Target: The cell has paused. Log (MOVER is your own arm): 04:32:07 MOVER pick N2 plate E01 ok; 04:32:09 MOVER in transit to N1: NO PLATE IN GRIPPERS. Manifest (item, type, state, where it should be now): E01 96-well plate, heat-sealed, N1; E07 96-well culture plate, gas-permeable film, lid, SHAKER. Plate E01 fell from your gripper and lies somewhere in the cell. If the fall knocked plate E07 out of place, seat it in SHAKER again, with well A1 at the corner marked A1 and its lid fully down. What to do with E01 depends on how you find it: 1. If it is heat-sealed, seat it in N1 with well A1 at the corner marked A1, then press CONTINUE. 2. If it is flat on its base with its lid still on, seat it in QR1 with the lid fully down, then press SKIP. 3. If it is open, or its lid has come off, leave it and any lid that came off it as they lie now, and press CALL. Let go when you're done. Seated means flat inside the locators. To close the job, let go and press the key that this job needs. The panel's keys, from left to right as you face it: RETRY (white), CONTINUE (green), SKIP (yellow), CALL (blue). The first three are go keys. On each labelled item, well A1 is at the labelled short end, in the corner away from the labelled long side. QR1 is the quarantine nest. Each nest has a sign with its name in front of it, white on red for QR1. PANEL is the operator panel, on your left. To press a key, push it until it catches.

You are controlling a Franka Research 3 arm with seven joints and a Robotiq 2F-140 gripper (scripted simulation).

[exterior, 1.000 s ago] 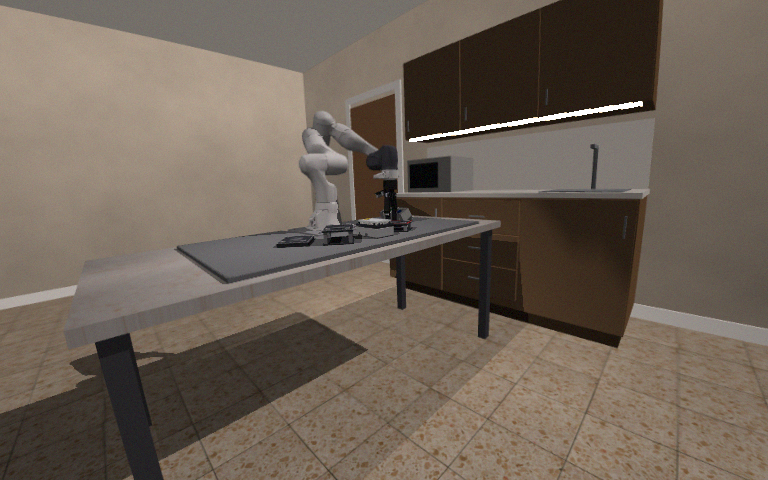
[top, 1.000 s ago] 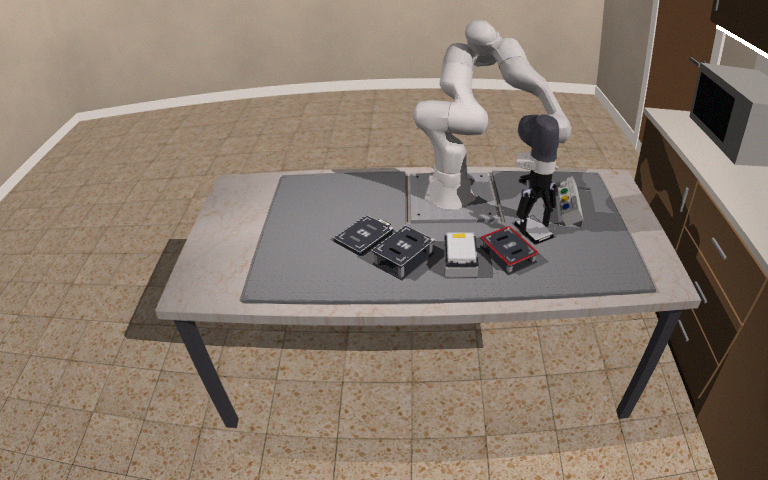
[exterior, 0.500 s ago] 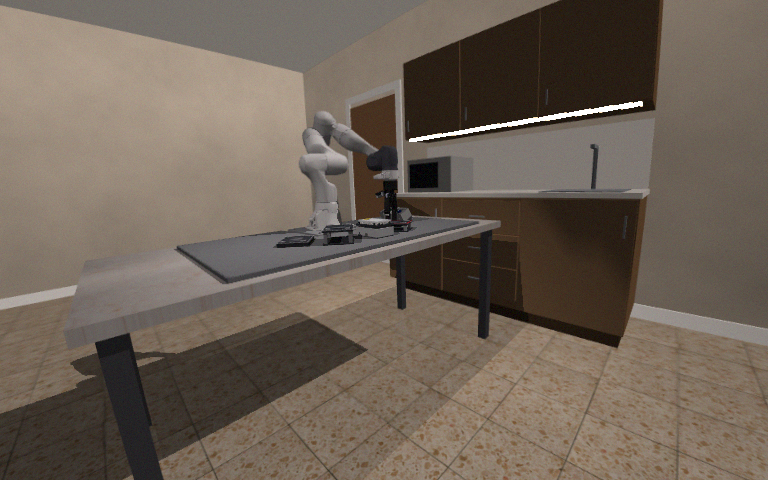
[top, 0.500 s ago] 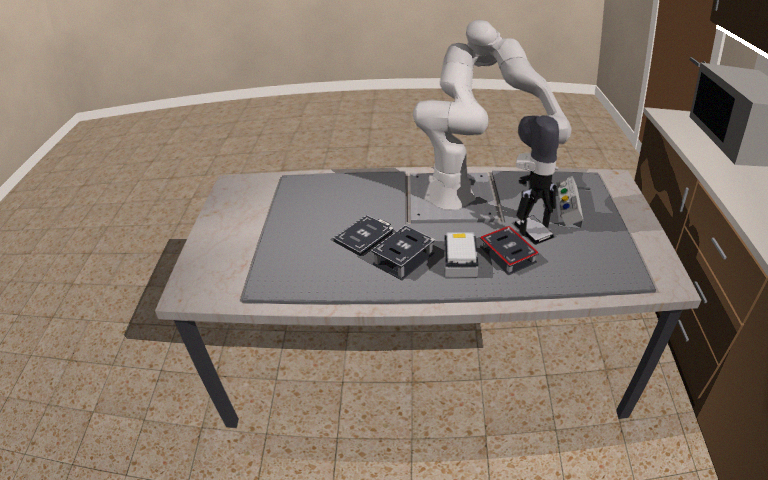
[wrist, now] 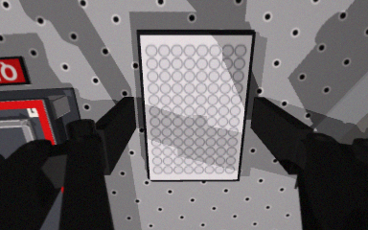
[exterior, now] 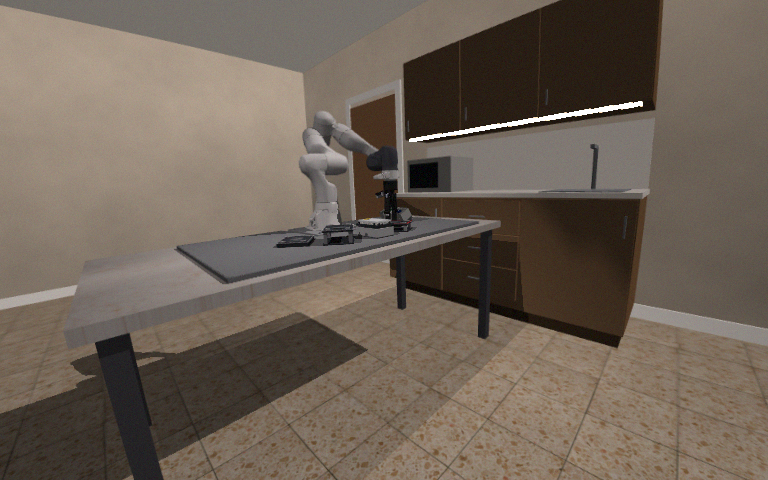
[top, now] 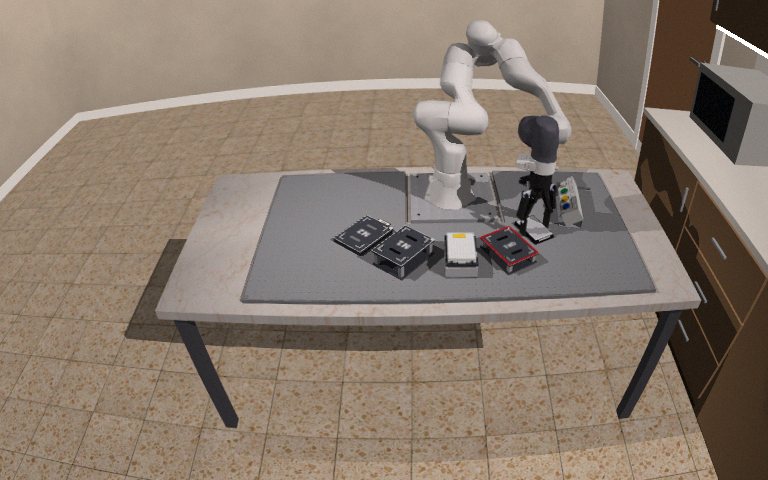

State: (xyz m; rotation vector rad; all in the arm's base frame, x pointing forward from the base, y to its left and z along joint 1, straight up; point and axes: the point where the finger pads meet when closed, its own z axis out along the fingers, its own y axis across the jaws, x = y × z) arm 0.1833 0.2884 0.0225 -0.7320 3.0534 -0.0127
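Now: the plate E01 2 cm below my hand. Also, from my hand: yellow key (11 cm behind, 13 cm to the left, 4 cm above); blue CALL key (6 cm behind, 12 cm to the left, 4 cm above); green continue key (16 cm behind, 14 cm to the left, 4 cm above).
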